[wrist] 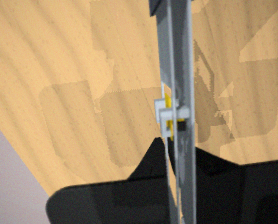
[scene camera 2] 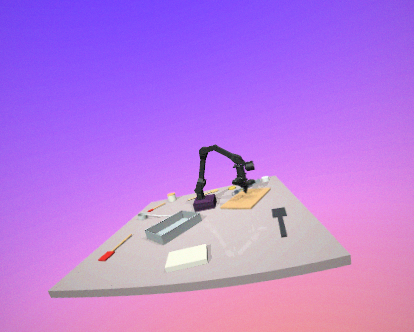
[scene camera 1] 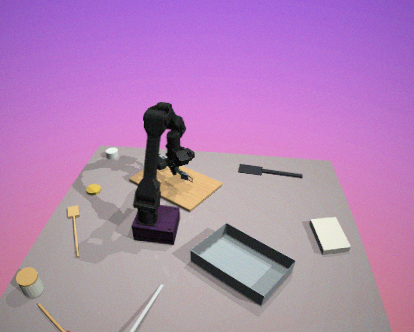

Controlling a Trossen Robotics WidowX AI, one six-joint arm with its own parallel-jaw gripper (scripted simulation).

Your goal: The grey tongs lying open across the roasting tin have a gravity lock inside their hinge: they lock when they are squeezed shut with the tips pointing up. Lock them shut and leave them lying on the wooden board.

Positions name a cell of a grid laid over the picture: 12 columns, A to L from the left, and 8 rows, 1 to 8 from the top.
white block: scene camera 2 F7; scene camera 1 J6; not seen in the wrist view (out of frame)
